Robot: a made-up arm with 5 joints. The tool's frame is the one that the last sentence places.
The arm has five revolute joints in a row. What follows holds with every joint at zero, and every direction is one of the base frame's. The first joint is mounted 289 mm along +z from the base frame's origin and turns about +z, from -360 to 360 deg. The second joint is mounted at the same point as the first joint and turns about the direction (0, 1, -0.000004), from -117.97 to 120 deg. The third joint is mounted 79 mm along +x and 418 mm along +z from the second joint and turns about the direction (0, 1, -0.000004), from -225 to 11 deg. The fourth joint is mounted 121 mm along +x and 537 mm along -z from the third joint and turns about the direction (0, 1, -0.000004), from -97 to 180 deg. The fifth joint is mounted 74 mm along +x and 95 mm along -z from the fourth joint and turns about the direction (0, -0.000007, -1), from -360 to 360 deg. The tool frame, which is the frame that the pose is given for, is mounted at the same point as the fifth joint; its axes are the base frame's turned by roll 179.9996, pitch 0 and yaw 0 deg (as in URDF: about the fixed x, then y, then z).
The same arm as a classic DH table. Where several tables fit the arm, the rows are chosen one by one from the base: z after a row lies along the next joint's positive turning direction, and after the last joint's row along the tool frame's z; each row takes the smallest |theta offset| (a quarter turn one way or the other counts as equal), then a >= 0, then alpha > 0; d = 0 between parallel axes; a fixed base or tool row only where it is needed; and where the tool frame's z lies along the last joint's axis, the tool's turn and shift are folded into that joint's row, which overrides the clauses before.
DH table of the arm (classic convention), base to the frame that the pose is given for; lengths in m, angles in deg. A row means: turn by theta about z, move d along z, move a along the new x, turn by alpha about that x. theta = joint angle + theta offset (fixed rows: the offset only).
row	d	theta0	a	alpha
joint 1	0.289	0	0	-90
joint 2	0	-79.3	0.4254	0
joint 3	0	-23.4	-0.5505	0
joint 4	0	-77.3	-0.074	90
joint 5	0.095	180	0	0
Joint limits (deg, base to tool): -360..360 -117.97..120 -225..11 -97..180 -360..360

